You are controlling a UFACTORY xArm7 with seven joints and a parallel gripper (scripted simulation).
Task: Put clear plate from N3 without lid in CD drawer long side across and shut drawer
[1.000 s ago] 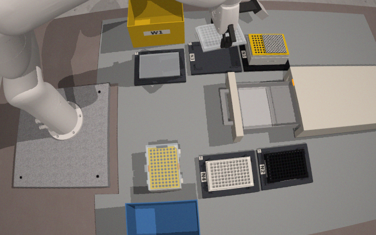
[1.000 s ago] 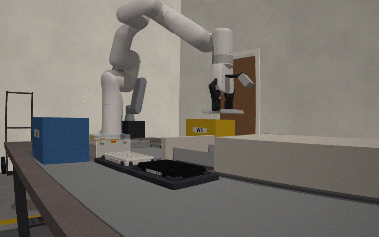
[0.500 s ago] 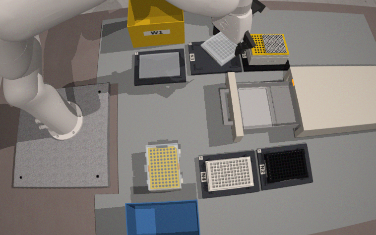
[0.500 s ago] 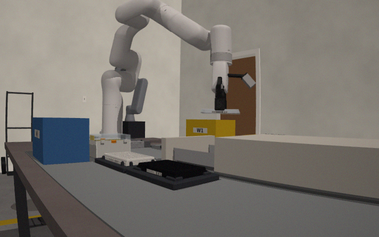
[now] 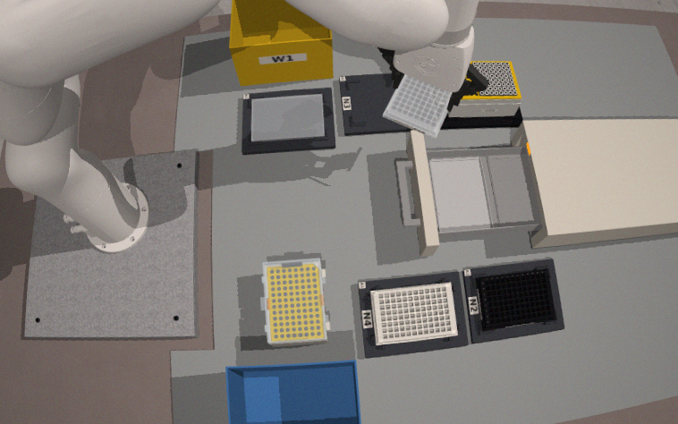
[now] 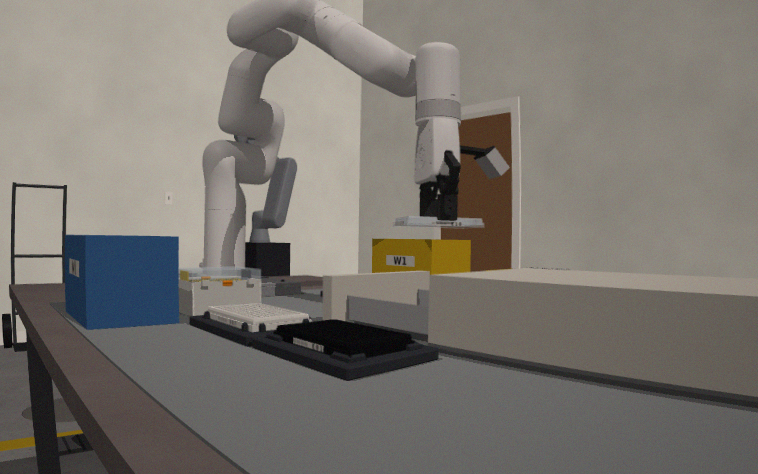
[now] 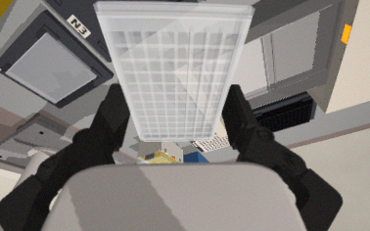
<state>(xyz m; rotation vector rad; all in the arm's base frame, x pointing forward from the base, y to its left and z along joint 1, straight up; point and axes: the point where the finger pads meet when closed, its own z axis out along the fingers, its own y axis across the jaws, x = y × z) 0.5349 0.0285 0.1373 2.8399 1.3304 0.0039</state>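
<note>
Now: hand 80 mm short of the drawer, 130 mm to the left of it and 140 mm above it. The rest, counted from my hand: clear plate 10 mm below; yellow rack 130 mm ahead, 50 mm to the left, 100 mm below; flat clear lid 210 mm behind, 90 mm to the left, 140 mm below.
</note>
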